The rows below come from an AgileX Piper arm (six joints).
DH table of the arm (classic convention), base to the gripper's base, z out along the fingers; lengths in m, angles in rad. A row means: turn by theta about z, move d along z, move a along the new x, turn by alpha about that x. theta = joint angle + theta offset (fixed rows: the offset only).
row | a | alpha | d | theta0
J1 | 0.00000 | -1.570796 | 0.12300 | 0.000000
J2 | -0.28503 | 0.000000 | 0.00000 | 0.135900
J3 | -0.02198 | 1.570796 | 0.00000 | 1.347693
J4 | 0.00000 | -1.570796 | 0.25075 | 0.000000
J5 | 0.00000 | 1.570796 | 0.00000 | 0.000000
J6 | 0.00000 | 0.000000 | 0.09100 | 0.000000
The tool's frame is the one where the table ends.
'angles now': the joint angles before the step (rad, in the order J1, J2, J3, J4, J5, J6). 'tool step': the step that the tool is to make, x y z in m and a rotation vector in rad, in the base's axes. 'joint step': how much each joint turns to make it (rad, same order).
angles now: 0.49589 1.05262 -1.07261 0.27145 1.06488 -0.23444
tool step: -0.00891 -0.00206 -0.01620 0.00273 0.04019 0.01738
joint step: -0.00004 -0.03035 0.07718 0.03328 -0.00783 -0.02125
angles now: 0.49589 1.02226 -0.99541 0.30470 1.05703 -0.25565
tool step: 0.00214 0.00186 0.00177 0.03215 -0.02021 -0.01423
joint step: -0.00001 0.00000 0.00141 0.01544 -0.03752 0.00461
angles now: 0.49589 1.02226 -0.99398 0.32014 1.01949 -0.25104
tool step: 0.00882 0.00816 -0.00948 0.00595 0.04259 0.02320
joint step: -0.00003 0.04952 0.00543 0.04362 -0.01163 -0.03291
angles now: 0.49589 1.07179 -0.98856 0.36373 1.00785 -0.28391
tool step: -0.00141 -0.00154 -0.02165 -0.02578 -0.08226 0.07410
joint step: 0.00004 -0.01991 0.10313 0.01985 -0.10738 -0.14589
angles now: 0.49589 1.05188 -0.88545 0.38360 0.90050 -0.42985
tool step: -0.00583 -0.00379 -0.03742 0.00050 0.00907 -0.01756
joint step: 0.00001 -0.01771 0.15802 0.04059 -0.12850 -0.04950
